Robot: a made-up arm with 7 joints.
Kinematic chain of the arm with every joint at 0, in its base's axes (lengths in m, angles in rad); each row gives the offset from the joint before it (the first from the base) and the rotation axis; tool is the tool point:
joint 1: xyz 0 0 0.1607 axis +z
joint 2: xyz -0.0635 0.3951 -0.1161 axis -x
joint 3: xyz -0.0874 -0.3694 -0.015 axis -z
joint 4: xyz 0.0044 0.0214 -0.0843 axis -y
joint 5: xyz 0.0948 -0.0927 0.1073 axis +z
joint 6: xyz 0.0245 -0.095 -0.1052 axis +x
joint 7: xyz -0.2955 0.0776 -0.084 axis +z
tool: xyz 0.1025 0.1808 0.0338
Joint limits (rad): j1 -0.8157..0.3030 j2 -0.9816..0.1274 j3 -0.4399..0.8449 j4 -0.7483..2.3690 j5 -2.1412..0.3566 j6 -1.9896..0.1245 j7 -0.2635..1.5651
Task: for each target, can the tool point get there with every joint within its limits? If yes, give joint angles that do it. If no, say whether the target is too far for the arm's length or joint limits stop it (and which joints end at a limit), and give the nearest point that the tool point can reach.
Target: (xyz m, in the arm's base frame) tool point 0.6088 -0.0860 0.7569
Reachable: no: joint limits stop it (at a limit: joint 1, joint 2, joint 5, joint 6, joint 7) | nearest point 0.2361 0.0235 0.3463 | short by 0.565 m
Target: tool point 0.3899 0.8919 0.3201
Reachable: no: joint limits stop it (at a limit: joint 2, joint 3, joint 5, joint 6, joint 7) | nearest point 0.2612 0.5974 -0.0030 | short by 0.456 m
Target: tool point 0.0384 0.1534 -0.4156
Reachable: yes | joints -0.0204 -0.2251 -0.2308 1.8315 0.1210 -0.2476 1.2980
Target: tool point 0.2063 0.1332 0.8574
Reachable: no: joint limits stop it (at a limit: joint 1, joint 2, joint 3, joint 5, joint 6) | nearest point 0.1282 0.1179 0.4134 | short by 0.451 m
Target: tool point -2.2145 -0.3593 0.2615
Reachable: no: too far | nearest point -0.6533 -0.1060 0.0539 | short by 1.595 m
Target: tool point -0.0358 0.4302 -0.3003
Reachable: yes | joints -0.0096 -0.2775 0.0529 0.2849 -1.8916 -1.7529 0.8610
